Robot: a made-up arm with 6 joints.
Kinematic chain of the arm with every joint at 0, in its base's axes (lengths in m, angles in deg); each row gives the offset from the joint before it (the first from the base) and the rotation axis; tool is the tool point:
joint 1: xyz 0 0 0.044 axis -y
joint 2: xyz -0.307 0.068 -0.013 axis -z
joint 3: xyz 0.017 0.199 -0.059 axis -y
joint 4: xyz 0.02 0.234 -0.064 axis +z
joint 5: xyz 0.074 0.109 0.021 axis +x
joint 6: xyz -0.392 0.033 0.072 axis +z
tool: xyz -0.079 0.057 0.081
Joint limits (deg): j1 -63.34..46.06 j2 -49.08..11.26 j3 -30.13..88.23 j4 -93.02..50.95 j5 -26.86..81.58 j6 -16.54..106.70
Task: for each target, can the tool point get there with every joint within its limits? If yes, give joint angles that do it. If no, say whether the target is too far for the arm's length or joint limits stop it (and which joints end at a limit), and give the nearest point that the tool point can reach.
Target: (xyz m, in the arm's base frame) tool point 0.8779 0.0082 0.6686
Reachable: no: joint limits stop it (at a limit: joint 1, joint 2, joint 3, joint 4, joint 6) | nearest point -0.0119 0.3017 0.5209 | short by 0.948 m
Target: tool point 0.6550 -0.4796 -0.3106
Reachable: no: joint limits stop it (at a limit: joint 1, joint 2, joint 3, joint 5) | nearest point 0.0515 0.1693 -0.3198 | short by 0.886 m
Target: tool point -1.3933 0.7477 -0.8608
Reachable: no: too far | nearest point -0.8932 0.5386 -0.5360 | short by 0.632 m
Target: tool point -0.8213 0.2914 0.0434
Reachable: yes | joints 6.90 -28.53 -17.69 -2.22 53.31 51.69
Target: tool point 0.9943 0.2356 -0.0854
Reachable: no: joint limits stop it (at a limit: joint 1, joint 2, joint 3, joint 5) | nearest point 0.1933 0.4320 -0.3523 | short by 0.867 m
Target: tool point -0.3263 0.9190 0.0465
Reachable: yes | joints 6.79 4.18 6.89 -59.72 19.54 15.07
